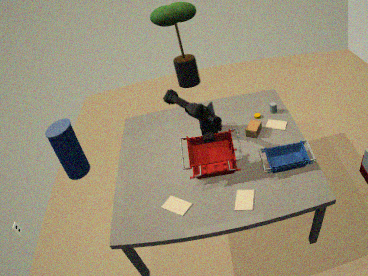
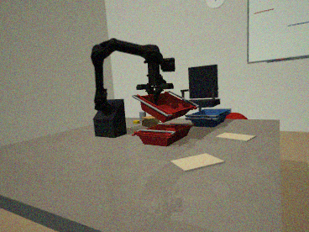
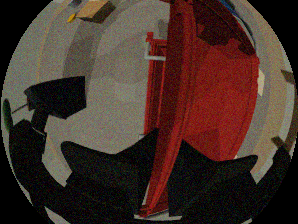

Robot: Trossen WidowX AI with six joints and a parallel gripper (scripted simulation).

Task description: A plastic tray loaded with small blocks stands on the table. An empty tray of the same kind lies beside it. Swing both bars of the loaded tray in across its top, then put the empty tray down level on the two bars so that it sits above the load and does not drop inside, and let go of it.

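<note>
My gripper tip is 8 cm short of the red tray. Also, from my gripper tip: grey cylinder: 53 cm to the left, 43 cm behind, 14 cm below; then small yellow piece: 40 cm behind, 39 cm to the left, 17 cm below; then tan block: 32 cm to the left, 23 cm behind, 15 cm below.
</note>
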